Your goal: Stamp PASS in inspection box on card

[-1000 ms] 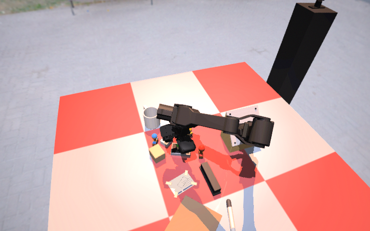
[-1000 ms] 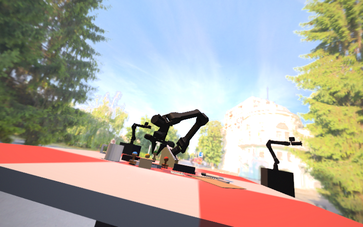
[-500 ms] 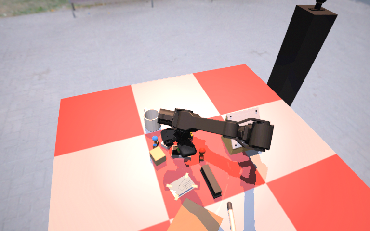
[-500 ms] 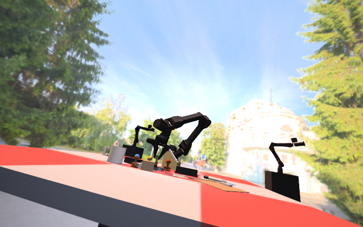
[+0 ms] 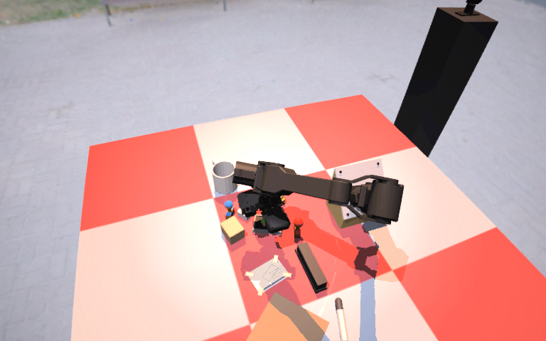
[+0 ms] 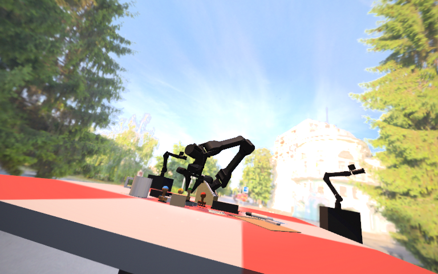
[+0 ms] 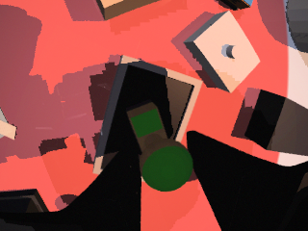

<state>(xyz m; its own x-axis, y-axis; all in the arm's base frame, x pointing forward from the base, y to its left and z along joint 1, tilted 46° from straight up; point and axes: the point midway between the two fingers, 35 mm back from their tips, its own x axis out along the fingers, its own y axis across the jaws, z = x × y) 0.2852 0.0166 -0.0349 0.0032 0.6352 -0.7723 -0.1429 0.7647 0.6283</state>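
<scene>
The green-knobbed PASS stamp lies 1 cm behind my gripper tip and 2 cm below it. From my gripper tip the other things lie so: red-knobbed stamp (9 cm behind, 4 cm to the left, 4 cm below); ink pad (1 cm behind, 5 cm below); tan block (10 cm ahead, 1 cm to the left, 3 cm below).
</scene>
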